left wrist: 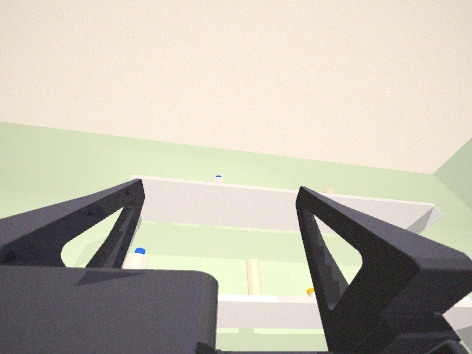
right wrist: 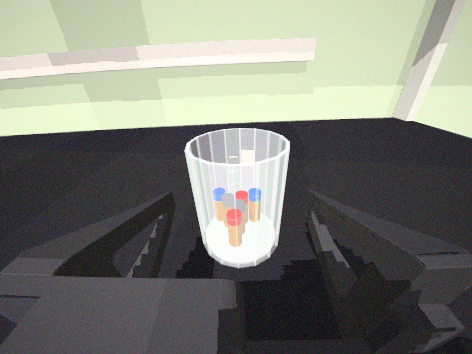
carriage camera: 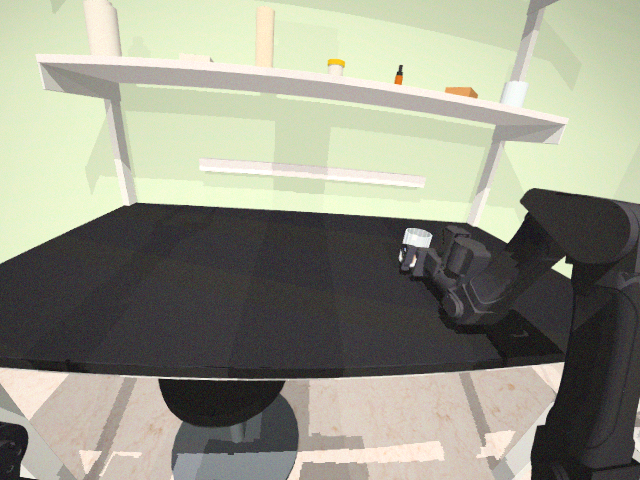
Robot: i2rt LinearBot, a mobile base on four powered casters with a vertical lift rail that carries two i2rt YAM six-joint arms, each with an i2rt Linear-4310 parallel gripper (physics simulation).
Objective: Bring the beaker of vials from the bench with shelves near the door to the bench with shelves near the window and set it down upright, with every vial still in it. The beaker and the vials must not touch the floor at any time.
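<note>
The clear glass beaker (carriage camera: 417,237) (right wrist: 241,175) stands upright on the black bench top (carriage camera: 206,289) (right wrist: 75,175), toward its back right. Several vials (right wrist: 235,227) with blue, red and grey caps stand inside it in the right wrist view. My right gripper (right wrist: 238,197) is open, with a finger on either side of the beaker and a gap to each; in the carriage view its fingers are partly in front of the beaker's lower part. My left gripper (left wrist: 222,191) is open and empty, and faces the shelves and ceiling.
A shelf (carriage camera: 310,85) above the bench holds a yellow-lidded jar (carriage camera: 336,67), an orange bottle (carriage camera: 398,77), an orange box (carriage camera: 461,92) and a pale cylinder (carriage camera: 514,94). Shelf posts (carriage camera: 485,180) rise at the bench's back corners. A round stool (carriage camera: 222,400) stands under the front edge.
</note>
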